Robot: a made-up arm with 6 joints.
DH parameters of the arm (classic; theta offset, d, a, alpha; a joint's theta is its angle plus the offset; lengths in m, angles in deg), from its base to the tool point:
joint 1: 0 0.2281 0 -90
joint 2: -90 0 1.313 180
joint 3: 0 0 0 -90
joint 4: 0 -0.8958 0 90
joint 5: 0 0.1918 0 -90
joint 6: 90 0 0 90
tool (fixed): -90 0 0 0
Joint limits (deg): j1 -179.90..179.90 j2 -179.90..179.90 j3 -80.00..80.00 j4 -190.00..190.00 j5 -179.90..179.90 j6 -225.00..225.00
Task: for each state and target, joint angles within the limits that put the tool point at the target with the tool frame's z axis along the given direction. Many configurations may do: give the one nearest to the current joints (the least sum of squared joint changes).
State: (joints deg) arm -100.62 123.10 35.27 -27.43 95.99 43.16
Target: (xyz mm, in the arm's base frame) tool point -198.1 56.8 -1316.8 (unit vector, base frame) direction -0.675 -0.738 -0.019
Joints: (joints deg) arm -147.77 139.38 4.06 -36.75 59.49 38.72
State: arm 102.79 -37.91 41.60 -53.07 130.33 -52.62
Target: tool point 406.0 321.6 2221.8 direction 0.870 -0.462 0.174
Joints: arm 60.06 -4.23 46.44 -4.08 134.59 -102.65
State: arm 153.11 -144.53 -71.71 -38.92 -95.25 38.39
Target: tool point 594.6 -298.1 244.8 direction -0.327 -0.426 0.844
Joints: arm 140.09 -127.21 -56.01 -37.16 -96.51 37.20
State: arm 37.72 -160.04 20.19 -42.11 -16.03 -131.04
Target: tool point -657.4 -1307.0 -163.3 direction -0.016 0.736 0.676
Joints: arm 59.35 -141.79 3.85 -58.32 -9.43 -145.18
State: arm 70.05 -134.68 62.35 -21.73 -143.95 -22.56
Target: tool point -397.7 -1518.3 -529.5 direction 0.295 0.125 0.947
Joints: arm 68.64 -146.41 15.34 -17.74 -174.38 -30.92
